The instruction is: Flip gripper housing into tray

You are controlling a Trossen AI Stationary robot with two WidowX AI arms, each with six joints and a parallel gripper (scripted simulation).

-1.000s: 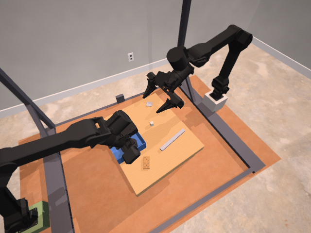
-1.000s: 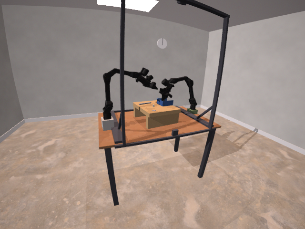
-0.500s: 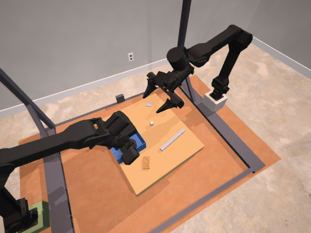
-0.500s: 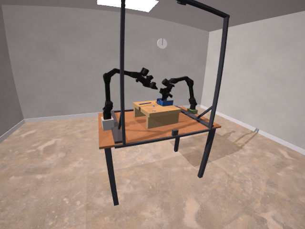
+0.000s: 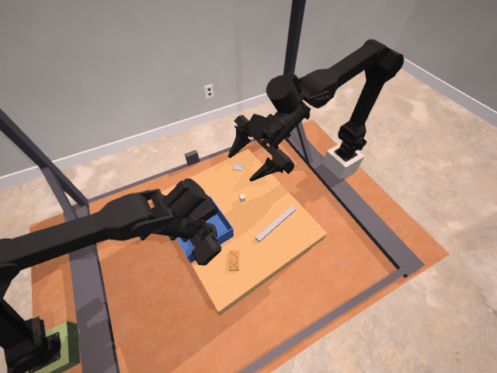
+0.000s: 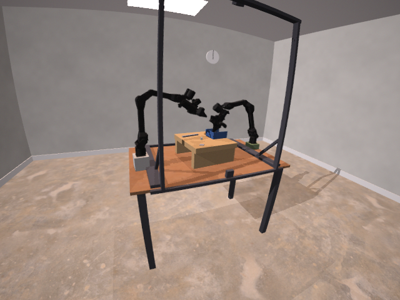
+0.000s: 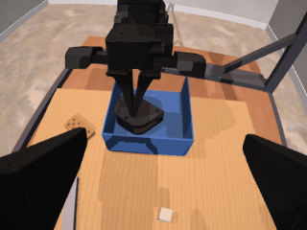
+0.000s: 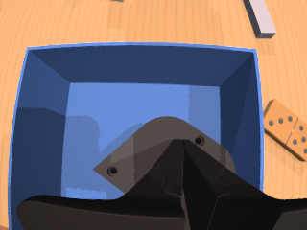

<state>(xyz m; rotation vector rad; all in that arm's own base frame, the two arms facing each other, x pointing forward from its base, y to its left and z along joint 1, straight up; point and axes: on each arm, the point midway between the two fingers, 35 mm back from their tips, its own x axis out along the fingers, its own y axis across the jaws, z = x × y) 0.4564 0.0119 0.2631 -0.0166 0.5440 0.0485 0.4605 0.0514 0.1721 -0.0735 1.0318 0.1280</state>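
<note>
Now: the blue tray 2 cm behind my right hand, 3 cm to the left of it and 5 cm below it. Also, from my right hand: wooden platform: 2 cm behind, 11 cm to the left, 13 cm below; then gripper housing: 4 cm below; then small cube: 5 cm behind, 16 cm to the left, 6 cm below.
</note>
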